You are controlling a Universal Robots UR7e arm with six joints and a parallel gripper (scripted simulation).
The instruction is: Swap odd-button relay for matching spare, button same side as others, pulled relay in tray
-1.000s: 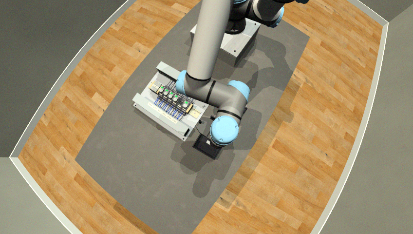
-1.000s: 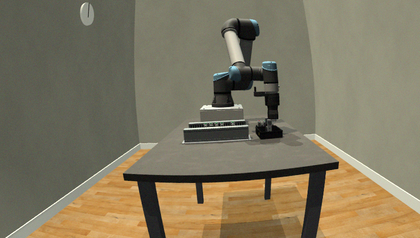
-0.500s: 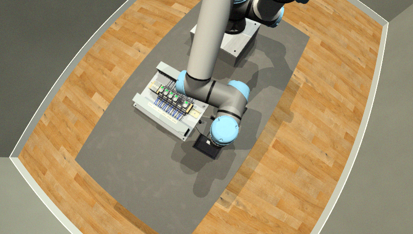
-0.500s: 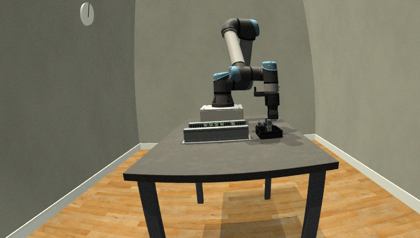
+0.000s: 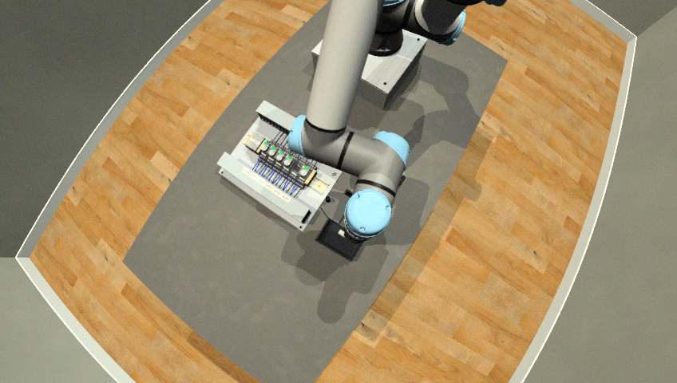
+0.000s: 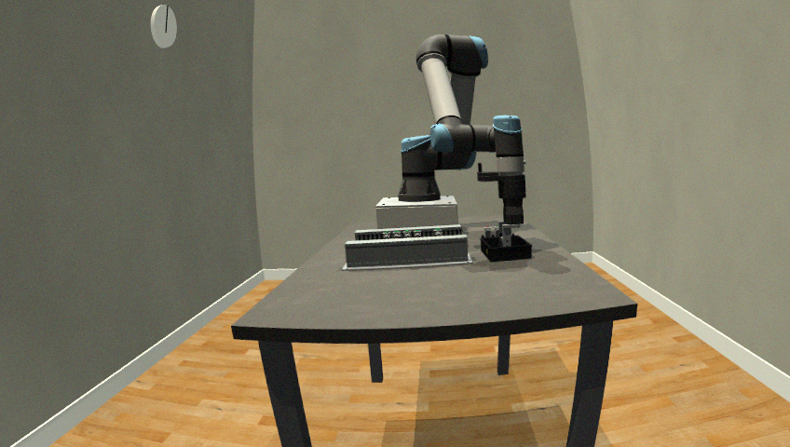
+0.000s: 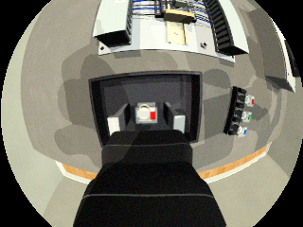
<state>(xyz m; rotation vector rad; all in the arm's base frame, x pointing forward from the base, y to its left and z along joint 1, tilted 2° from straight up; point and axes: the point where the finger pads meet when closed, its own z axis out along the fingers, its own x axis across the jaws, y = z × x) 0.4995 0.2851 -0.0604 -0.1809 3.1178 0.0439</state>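
The tray is 2 cm below my hand. The rest, counted from my hand: black spare holder: 19 cm behind, 1 cm to the right, 3 cm below; panel: 2 cm behind, 26 cm to the right, 3 cm below.
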